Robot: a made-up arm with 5 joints. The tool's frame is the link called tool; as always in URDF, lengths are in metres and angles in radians. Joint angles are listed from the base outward.
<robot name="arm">
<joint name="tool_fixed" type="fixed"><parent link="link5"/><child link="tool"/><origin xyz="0 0 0" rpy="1.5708 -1.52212 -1.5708"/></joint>
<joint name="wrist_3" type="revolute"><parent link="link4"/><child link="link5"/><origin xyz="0.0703 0.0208 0" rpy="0 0 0"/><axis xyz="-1 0 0"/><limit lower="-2.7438" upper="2.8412"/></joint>
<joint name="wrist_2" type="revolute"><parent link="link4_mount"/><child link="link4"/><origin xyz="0.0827 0 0.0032" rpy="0 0 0"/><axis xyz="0 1 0"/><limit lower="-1.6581" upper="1.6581"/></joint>
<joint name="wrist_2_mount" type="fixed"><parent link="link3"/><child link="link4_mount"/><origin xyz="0.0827 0 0.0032" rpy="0 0 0"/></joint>
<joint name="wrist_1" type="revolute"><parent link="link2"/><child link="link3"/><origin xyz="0.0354 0 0.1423" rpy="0 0 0"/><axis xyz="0 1 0"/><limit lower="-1.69" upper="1.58"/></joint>
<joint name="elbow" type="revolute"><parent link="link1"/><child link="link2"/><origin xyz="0.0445 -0.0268 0.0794" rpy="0 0 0"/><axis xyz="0 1 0"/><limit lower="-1.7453" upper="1.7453"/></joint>
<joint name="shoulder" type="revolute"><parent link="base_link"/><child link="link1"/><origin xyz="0.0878 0 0.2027" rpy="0 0 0"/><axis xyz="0 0 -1"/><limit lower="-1.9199" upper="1.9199"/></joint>
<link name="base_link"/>
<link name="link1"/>
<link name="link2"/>
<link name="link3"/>
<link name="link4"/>
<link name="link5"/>
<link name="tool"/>
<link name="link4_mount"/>
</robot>
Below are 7 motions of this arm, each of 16 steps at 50 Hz.
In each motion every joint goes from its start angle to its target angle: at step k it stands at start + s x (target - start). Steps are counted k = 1, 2, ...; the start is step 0. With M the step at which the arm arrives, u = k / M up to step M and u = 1 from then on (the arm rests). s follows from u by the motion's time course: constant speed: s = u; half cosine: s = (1 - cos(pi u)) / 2; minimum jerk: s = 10 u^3 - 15 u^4 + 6 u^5.
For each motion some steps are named. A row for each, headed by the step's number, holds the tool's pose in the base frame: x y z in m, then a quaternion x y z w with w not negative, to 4 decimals.
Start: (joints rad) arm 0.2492 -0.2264 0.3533 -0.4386 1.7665
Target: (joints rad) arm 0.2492 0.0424 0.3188 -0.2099 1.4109
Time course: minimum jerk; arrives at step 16
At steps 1, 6, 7, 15, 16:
1: 0.3567 -0.0746 0.4355 -0.6724 -0.4480 0.3946 0.4375
6: 0.3679 -0.0775 0.4158 -0.6187 -0.4570 0.4045 0.4947
7: 0.3719 -0.0785 0.4077 -0.5968 -0.4589 0.4067 0.5175
15: 0.3890 -0.0828 0.3599 -0.4705 -0.4514 0.4008 0.6436
16: 0.3891 -0.0829 0.3597 -0.4700 -0.4513 0.4007 0.6441

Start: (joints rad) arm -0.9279 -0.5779 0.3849 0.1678 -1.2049
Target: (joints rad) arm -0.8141 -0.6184 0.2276 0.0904 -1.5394
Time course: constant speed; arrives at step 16
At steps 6, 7, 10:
6: 0.2329 0.1680 0.4787 0.6799 -0.3190 -0.1614 0.6403
7: 0.2334 0.1660 0.4817 0.6872 -0.3167 -0.1687 0.6317
10: 0.2345 0.1601 0.4907 0.7089 -0.3090 -0.1892 0.6052

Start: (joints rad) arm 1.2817 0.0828 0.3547 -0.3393 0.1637
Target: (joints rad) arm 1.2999 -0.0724 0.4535 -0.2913 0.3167
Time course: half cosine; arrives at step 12
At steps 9, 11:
9: 0.1626 -0.2888 0.3627 -0.4700 -0.4833 -0.3707 0.6388
11: 0.1613 -0.2866 0.3645 -0.4756 -0.4784 -0.3649 0.6417

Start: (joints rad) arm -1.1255 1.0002 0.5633 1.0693 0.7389
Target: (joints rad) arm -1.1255 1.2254 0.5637 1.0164 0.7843
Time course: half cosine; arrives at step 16
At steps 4, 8, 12, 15, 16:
4: 0.1469 0.1100 0.1264 -0.1100 0.5054 0.6763 0.5245
8: 0.1417 0.0990 0.1193 -0.1113 0.5316 0.6676 0.5092
12: 0.1362 0.0876 0.1132 -0.1120 0.5574 0.6581 0.4936
15: 0.1340 0.0830 0.1111 -0.1121 0.5672 0.6542 0.4875
16: 0.1339 0.0826 0.1109 -0.1121 0.5679 0.6539 0.4871

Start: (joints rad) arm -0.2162 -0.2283 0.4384 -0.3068 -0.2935
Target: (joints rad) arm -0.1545 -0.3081 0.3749 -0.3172 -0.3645
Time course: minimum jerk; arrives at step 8
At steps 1, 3, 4, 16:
1: 0.3623 0.0539 0.4078 0.2043 -0.7126 -0.0430 0.6698
3: 0.3608 0.0490 0.4167 0.2089 -0.7250 -0.0533 0.6541
4: 0.3591 0.0448 0.4243 0.2127 -0.7356 -0.0618 0.6402
16: 0.3542 0.0354 0.4412 0.2212 -0.7583 -0.0791 0.6082

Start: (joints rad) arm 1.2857 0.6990 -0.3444 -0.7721 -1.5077
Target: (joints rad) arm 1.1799 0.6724 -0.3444 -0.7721 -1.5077
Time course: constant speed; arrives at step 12
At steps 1, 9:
1: 0.1935 -0.3699 0.3461 0.1169 -0.8307 -0.5378 0.0836
9: 0.2189 -0.3604 0.3521 0.1469 -0.8308 -0.5272 0.1011

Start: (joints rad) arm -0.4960 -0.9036 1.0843 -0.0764 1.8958
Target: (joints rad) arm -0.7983 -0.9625 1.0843 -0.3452 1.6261
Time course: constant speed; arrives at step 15
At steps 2, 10, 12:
2: 0.2524 0.0909 0.3709 -0.4079 -0.5508 0.6716 0.2816
10: 0.2332 0.1140 0.3854 -0.3479 -0.6603 0.6160 0.2521
12: 0.2276 0.1190 0.3890 -0.3286 -0.6860 0.6013 0.2445

